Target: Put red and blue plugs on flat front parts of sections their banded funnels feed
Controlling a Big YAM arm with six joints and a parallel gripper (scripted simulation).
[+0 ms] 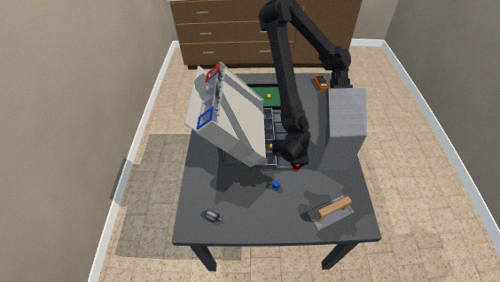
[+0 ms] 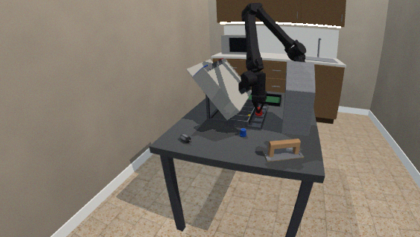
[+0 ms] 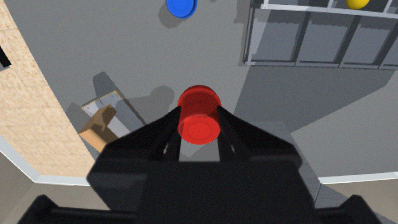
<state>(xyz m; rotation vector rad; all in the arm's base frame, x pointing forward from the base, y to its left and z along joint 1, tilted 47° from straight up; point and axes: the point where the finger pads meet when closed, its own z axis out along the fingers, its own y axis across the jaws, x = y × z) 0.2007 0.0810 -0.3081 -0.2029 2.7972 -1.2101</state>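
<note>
Now: the blue plug 8 cm ahead of my hand, 3 cm to the left of it and 13 cm below it. Also, from my hand: beige cover 24 cm ahead, 24 cm to the right, 6 cm above; then dark object 33 cm ahead, 20 cm to the left, 13 cm below; then red plug 1 cm below.
</note>
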